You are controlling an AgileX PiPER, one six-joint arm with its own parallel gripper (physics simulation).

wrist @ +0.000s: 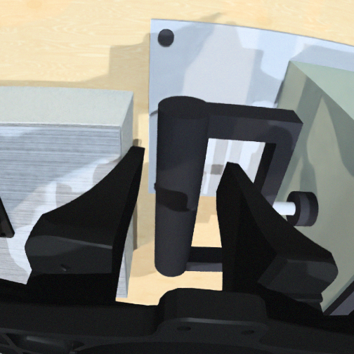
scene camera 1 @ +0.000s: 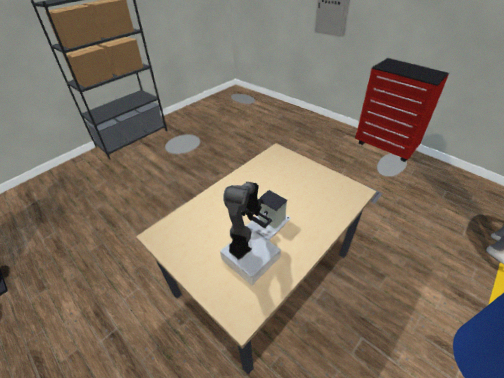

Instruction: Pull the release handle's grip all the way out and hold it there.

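Note:
The release handle is a dark frame with a thick round grip bar (wrist: 175, 230), which stands upright in the wrist view. A white rod (wrist: 284, 208) with a dark round collar (wrist: 304, 208) joins it to the pale green housing (wrist: 327, 150) (scene camera 1: 276, 214) on the right. My gripper (wrist: 182, 170) (scene camera 1: 267, 221) is open. The grip bar lies between its two fingers, with a gap on each side. The right finger overlaps the handle's opening and hides part of the frame. In scene camera 1 the fingers hide most of the handle.
The housing stands on a light mounting plate (wrist: 220, 42) on the wooden table (scene camera 1: 310, 180). A grey metal block (wrist: 55, 150) (scene camera 1: 252, 262) under the arm's base lies close to the left finger. A shelf rack and a red drawer cabinet (scene camera 1: 395, 110) stand beyond the table.

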